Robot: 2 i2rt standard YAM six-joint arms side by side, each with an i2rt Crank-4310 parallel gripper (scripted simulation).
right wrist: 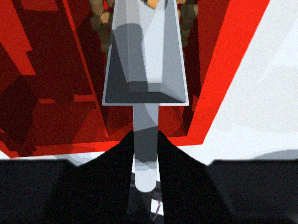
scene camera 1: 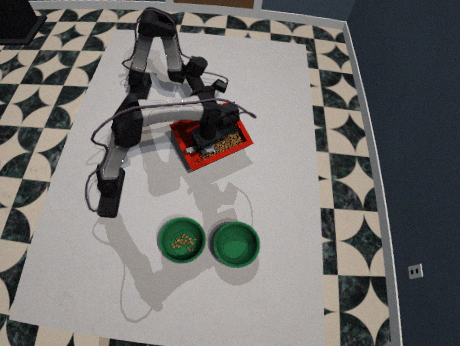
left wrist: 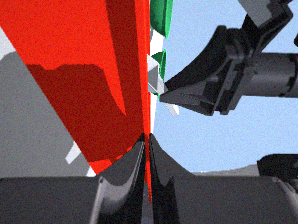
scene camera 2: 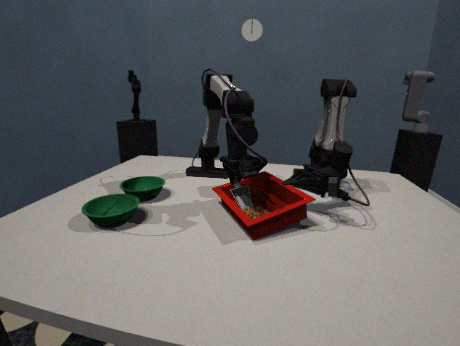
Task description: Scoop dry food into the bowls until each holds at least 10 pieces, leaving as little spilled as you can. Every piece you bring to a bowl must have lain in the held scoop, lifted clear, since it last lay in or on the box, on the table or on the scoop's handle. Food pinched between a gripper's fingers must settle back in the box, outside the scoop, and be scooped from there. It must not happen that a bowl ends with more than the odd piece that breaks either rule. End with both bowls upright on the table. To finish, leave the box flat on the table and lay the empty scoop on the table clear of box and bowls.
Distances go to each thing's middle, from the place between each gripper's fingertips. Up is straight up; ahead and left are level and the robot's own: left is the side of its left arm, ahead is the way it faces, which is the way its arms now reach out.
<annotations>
Now: right hand 4 cm short of the red box [right wrist: 59, 66], 8 cm to the right of it and 3 cm above it.
I see the red box 80 mm to the right of my left hand [scene camera 2: 282, 184], 50 mm ahead of it and 40 mm below it.
</annotations>
